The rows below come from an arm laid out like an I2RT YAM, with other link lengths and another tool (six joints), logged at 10 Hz.
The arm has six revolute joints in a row. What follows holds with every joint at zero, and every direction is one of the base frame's. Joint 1 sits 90.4 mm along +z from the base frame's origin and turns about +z. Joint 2 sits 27.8 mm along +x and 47.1 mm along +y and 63.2 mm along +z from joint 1 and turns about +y. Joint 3 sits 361.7 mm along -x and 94.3 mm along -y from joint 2 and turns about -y. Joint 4 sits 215.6 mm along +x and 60.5 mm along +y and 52.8 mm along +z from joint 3 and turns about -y. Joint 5 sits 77 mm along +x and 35.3 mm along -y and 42.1 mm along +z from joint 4 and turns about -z. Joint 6 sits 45.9 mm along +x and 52.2 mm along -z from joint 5 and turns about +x. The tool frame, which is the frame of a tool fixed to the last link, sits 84 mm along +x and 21 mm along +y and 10 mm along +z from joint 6; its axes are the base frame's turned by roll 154.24, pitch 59.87 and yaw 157.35 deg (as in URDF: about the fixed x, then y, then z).
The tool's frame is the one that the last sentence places.
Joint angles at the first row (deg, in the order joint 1, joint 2, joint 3, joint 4, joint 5, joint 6):
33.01 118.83 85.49 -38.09 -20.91 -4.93
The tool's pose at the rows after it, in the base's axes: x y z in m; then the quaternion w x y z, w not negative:
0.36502 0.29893 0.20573 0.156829 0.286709 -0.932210 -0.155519
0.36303 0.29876 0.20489 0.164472 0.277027 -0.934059 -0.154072
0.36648 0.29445 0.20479 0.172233 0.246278 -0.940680 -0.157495
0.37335 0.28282 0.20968 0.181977 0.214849 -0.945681 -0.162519
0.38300 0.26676 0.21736 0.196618 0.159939 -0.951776 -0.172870
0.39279 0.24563 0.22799 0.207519 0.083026 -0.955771 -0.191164
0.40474 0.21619 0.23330 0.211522 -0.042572 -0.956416 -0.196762
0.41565 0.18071 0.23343 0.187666 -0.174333 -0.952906 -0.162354
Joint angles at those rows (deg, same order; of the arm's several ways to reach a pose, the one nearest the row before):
33.89 119.94 85.49 -38.68 -20.91 -4.29
34.11 119.94 85.52 -39.38 -20.58 -3.11
33.63 119.90 85.63 -39.90 -20.03 -0.01
32.01 119.68 86.76 -42.20 -20.05 2.02
29.80 119.35 88.49 -45.41 -20.05 6.24
27.11 118.17 89.30 -47.77 -20.01 12.78
24.38 116.79 89.27 -49.56 -16.71 23.99
22.57 115.68 89.28 -51.68 -7.97 35.00

